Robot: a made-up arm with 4 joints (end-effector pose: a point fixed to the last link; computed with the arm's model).
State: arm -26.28 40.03 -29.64 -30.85
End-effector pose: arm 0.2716 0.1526 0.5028 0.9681 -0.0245 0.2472 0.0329
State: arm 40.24 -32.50 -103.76 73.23
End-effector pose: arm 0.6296 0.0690 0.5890 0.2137 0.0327 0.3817 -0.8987
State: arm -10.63 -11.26 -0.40 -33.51
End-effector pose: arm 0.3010 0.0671 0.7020 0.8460 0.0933 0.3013 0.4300
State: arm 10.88 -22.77 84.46 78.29
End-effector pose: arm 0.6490 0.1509 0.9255 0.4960 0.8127 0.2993 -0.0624
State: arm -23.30 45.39 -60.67 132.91
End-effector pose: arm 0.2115 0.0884 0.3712 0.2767 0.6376 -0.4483 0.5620
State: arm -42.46 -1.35 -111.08 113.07
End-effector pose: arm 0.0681 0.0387 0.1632 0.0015 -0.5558 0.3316 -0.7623
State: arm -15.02 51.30 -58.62 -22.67
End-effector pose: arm 0.3052 0.1384 0.3906 0.9822 -0.1804 -0.0489 0.0177
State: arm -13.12 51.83 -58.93 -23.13
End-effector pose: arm 0.3184 0.1379 0.3950 0.9803 -0.1868 -0.0638 0.0087
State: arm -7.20 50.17 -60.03 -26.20
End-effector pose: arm 0.3515 0.1356 0.4123 0.9725 -0.2046 -0.1113 -0.0035
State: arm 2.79 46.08 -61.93 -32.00
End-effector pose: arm 0.4019 0.1312 0.4485 0.9531 -0.2325 -0.1924 -0.0228
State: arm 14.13 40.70 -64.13 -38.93
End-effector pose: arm 0.4524 0.1254 0.4985 0.9210 -0.2607 -0.2853 -0.0489
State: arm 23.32 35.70 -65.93 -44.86
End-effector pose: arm 0.4869 0.1202 0.5454 0.8867 -0.2801 -0.3606 -0.0730
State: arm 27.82 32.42 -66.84 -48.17
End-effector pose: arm 0.5006 0.1171 0.5697 0.8667 -0.2889 -0.3982 -0.0829
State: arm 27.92 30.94 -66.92 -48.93
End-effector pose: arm 0.4988 0.1163 0.5690 0.8652 -0.2907 -0.4013 -0.0769
